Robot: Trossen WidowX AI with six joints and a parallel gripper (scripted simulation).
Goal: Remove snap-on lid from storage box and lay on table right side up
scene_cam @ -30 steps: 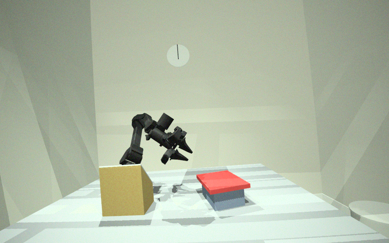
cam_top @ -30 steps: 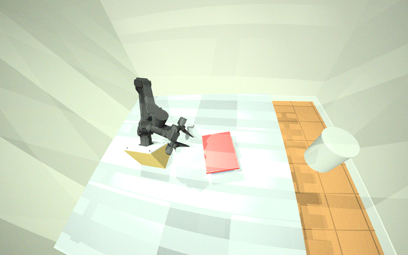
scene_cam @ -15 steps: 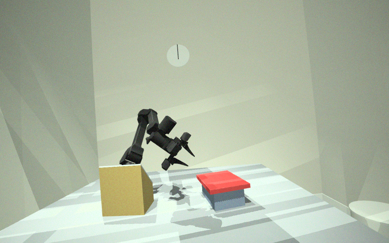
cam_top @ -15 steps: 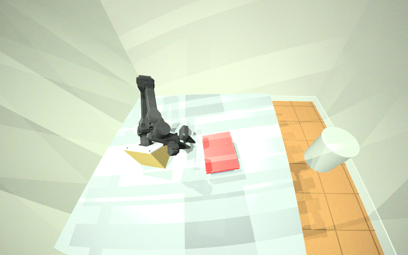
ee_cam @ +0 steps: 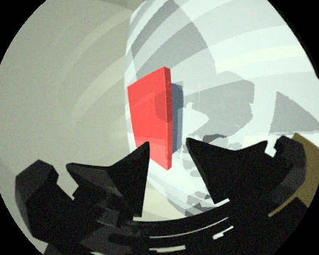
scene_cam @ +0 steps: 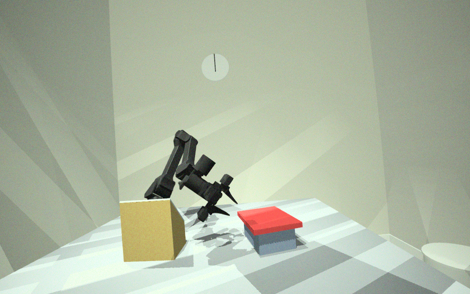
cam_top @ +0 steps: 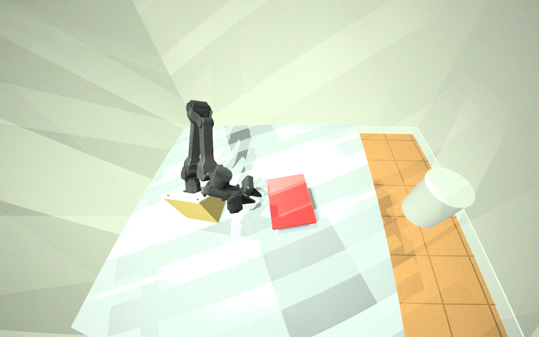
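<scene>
My gripper tip is now 120 mm short of the red lid, 50 mm to the right of it and 50 mm above it. Round my gripper tip: storage box 120 mm ahead, 90 mm below, 50 mm to the left.
</scene>
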